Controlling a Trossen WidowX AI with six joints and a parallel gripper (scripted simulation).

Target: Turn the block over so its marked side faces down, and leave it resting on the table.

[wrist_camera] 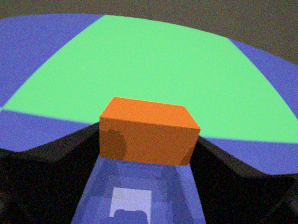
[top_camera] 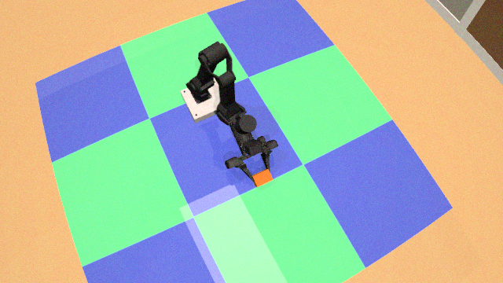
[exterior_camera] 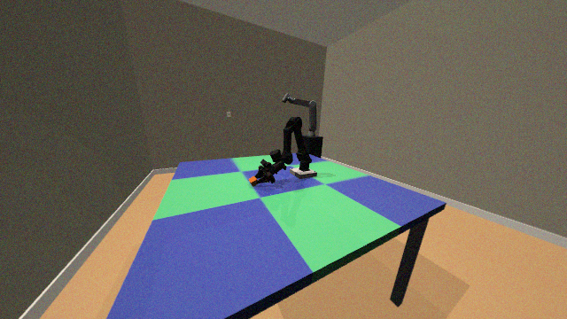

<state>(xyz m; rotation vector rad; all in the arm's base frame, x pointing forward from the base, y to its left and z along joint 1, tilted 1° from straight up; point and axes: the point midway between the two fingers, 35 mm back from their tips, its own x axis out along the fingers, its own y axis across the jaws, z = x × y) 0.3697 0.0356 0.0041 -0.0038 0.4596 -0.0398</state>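
My gripper tip is now 1 cm above the orange block.
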